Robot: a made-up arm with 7 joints.
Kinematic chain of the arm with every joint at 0, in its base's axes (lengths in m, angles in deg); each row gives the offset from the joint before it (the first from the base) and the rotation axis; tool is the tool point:
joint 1: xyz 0.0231 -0.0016 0.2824 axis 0 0.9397 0.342
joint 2: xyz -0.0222 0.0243 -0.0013 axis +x
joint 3: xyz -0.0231 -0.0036 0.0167 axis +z
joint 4: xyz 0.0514 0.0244 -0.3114 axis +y
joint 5: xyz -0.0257 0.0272 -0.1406 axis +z
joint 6: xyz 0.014 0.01 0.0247 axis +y
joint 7: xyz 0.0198 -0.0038 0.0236 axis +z
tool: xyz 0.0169 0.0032 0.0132
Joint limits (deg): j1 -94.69..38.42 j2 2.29..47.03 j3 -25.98..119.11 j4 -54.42..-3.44 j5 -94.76..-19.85 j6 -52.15..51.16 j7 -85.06..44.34
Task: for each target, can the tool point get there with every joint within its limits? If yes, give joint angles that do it. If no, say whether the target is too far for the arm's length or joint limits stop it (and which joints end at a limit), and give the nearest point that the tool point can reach.
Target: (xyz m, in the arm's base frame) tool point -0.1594 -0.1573 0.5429
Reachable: no: joint limits stop it (at a limit: joint 1, joint 2, joint 3, joint 4, joint 5) | nearest point -0.3110 0.0535 0.1205 | short by 0.496 m
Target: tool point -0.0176 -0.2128 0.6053
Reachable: no: joint limits stop it (at a limit: joint 1, joint 2, joint 3, joint 4, joint 5, joint 6) | nearest point 0.3254 -0.1621 0.3877 | short by 0.409 m
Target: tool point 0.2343 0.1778 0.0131
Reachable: yes | joints -30.91 15.90 44.22 -26.95 -41.54 10.24 -30.29
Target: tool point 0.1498 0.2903 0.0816
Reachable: yes | joints -18.76 40.82 12.97 -33.69 -35.29 -36.80 6.40
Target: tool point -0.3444 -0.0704 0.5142
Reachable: no: joint limits stop it (at a limit: joint 1, joint 2, joint 3, joint 4, joint 5, joint 7) | nearest point -0.3153 0.0679 0.1267 | short by 0.412 m
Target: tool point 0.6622 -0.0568 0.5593
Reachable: no: too far | nearest point 0.4299 -0.0062 0.3978 | short by 0.287 m
